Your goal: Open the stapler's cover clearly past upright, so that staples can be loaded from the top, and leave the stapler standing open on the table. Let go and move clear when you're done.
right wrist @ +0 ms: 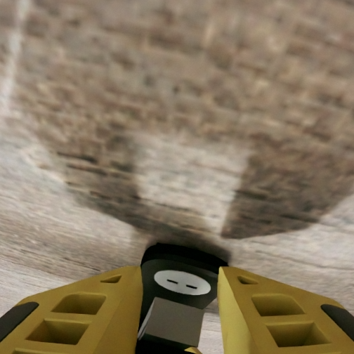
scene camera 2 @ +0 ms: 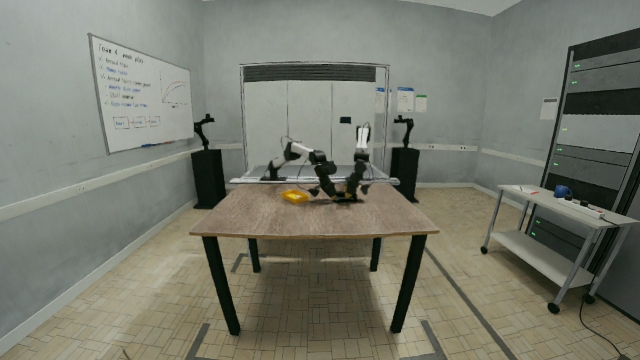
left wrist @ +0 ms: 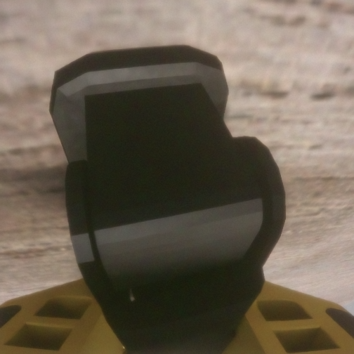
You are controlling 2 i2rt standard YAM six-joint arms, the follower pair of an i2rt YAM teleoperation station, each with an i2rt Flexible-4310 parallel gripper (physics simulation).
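Frame: origin at the left arm's base, x ahead, y left, z up, level; metres.
Where they show: left gripper, fingertip midpoint: (scene camera 2: 345, 197); right gripper, fingertip midpoint: (scene camera 2: 333, 198); right arm's base, link origin: (scene camera 2: 273, 179).
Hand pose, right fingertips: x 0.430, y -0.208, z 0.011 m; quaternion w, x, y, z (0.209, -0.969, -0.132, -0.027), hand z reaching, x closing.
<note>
After its pixels a point has its place.
The black stapler (scene camera 2: 350, 201) @(x 0.439, y -0.112, z 0.000 m) (left wrist: 160, 155) (right wrist: 182, 262) stands on the table under both grippers. In the right wrist view its base's front end shows, with the round metal anvil plate (right wrist: 182, 282) and the grey magazine end (right wrist: 175, 321) behind it. The cover's angle cannot be told. My left gripper (scene camera 2: 351, 192) @(x 0.428, y -0.140, z 0.022 m) (left wrist: 173, 282) is shut on the stapler's body, a yellow finger on each side. My right gripper (scene camera 2: 338, 196) @(x 0.430, y -0.208, z 0.011 m) (right wrist: 179, 278) is shut on the front of the stapler's base, fingers against both its sides.
A yellow tray (scene camera 2: 295, 196) @(x 0.376, y -0.430, z 0.002 m) stands on the wooden table (scene camera 2: 310, 222) @(x 0.685, y -0.319, z -0.004 m), left of the grippers in the scene view. The two arms reach in close beside each other over the stapler. A metal rail (scene camera 2: 235, 181) @(x 0.091, y -0.932, z 0.003 m) runs along the table's far edge.
</note>
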